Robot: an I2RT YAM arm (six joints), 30 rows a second.
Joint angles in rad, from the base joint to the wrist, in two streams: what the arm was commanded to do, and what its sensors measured. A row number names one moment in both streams.
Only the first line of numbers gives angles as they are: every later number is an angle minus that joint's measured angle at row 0.
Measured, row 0: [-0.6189, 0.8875, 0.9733, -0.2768, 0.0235, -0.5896]
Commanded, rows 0 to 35: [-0.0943, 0.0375, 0.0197, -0.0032, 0.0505, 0.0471]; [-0.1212, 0.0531, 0.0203, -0.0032, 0.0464, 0.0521]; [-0.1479, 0.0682, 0.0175, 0.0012, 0.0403, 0.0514]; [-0.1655, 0.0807, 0.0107, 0.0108, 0.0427, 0.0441]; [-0.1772, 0.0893, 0.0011, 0.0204, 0.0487, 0.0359]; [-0.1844, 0.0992, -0.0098, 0.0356, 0.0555, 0.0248]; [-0.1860, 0.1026, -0.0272, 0.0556, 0.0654, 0.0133]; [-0.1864, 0.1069, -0.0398, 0.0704, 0.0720, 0.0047]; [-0.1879, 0.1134, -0.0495, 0.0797, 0.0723, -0.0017]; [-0.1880, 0.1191, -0.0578, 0.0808, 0.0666, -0.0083]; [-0.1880, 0.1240, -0.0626, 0.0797, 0.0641, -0.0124]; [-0.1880, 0.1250, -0.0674, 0.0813, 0.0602, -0.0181]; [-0.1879, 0.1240, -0.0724, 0.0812, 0.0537, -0.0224]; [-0.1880, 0.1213, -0.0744, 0.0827, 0.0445, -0.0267]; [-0.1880, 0.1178, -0.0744, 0.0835, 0.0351, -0.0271]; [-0.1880, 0.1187, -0.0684, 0.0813, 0.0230, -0.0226]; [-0.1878, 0.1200, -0.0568, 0.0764, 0.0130, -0.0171]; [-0.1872, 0.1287, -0.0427, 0.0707, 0.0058, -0.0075]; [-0.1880, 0.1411, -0.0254, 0.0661, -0.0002, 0.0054]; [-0.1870, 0.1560, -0.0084, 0.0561, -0.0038, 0.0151]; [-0.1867, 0.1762, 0.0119, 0.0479, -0.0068, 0.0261]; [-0.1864, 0.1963, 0.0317, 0.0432, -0.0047, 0.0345]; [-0.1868, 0.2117, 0.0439, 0.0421, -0.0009, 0.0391]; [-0.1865, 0.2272, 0.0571, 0.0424, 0.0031, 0.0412]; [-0.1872, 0.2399, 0.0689, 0.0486, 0.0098, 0.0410]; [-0.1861, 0.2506, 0.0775, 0.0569, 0.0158, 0.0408]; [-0.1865, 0.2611, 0.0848, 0.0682, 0.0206, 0.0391]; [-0.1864, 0.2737, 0.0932, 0.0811, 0.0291, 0.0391]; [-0.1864, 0.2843, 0.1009, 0.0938, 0.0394, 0.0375]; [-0.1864, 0.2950, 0.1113, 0.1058, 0.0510, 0.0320]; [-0.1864, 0.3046, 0.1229, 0.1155, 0.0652, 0.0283]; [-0.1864, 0.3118, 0.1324, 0.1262, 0.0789, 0.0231]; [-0.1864, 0.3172, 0.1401, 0.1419, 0.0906, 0.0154]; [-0.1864, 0.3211, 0.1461, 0.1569, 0.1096, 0.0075]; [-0.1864, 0.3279, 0.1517, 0.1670, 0.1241, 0.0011]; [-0.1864, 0.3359, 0.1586, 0.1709, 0.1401, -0.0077]
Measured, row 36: [-0.1866, 0.3250, 0.1439, 0.1126, 0.0793, 0.0145]
